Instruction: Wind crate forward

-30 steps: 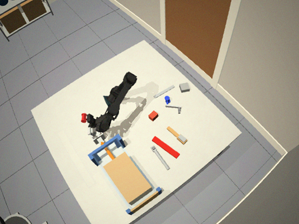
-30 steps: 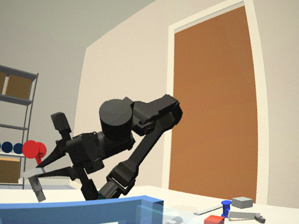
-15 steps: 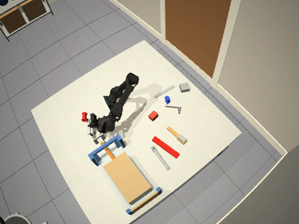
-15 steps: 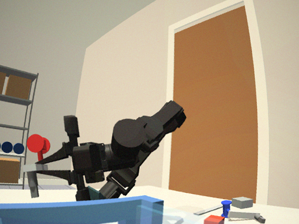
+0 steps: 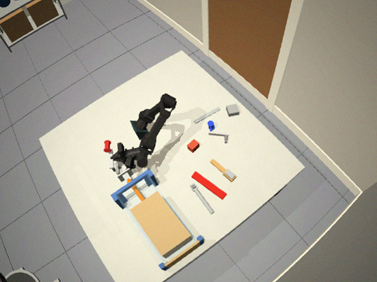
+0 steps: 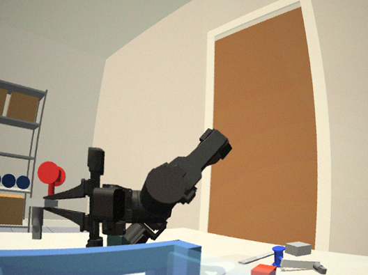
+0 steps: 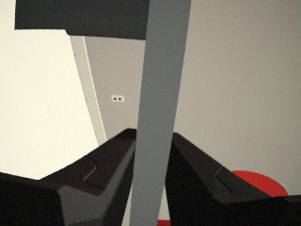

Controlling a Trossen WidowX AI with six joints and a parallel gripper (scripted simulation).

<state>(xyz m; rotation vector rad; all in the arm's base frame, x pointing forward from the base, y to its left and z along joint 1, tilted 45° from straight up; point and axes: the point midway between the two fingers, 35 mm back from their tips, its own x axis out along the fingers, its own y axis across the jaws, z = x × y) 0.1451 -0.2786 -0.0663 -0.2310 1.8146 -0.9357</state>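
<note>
My gripper tip is now 5 cm past the red grip, 3 cm to the right of it and 3 cm below it. Also, from my gripper tip: red bar (42 cm ahead, 36 cm to the left, 18 cm below); wooden brush (49 cm to the left, 41 cm ahead, 17 cm below); winch (16 cm below, 1 cm to the left).
</note>
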